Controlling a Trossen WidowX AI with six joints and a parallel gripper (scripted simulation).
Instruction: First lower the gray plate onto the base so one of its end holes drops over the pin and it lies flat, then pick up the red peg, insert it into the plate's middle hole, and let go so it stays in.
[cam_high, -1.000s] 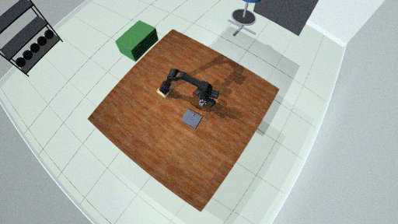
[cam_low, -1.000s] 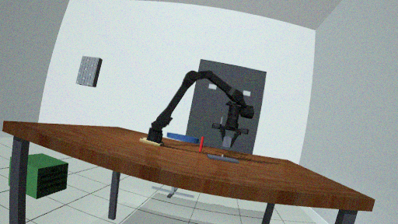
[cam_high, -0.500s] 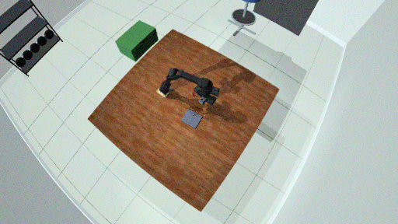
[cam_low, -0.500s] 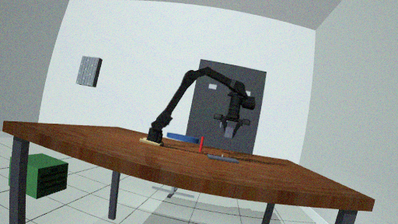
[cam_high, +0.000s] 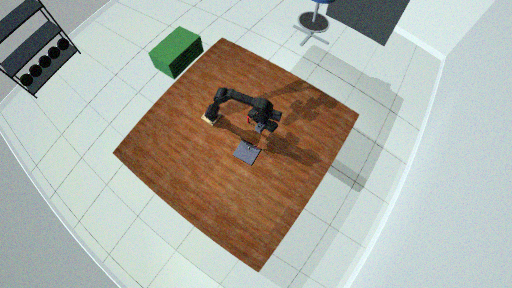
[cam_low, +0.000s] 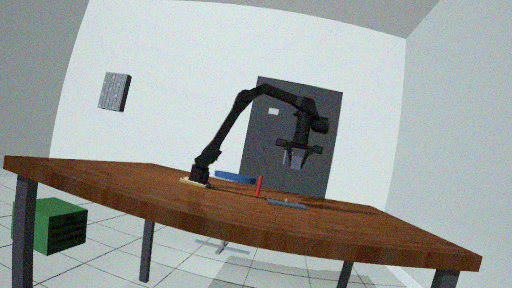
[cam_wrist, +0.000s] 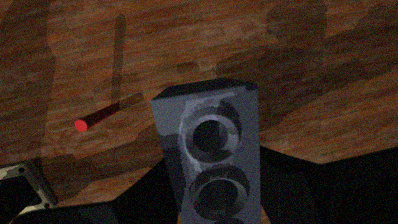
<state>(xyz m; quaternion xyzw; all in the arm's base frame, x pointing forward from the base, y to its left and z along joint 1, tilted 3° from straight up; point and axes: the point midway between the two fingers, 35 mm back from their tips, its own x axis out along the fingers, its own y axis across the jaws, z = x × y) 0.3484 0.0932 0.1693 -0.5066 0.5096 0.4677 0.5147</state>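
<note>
My gripper tip is 1 cm past the gray base, 14 cm to the left of it and 13 cm above it. From my gripper tip the other things lie so: gray plate: 3 cm above; then red peg: 13 cm behind, 2 cm to the left, 10 cm below.
</note>
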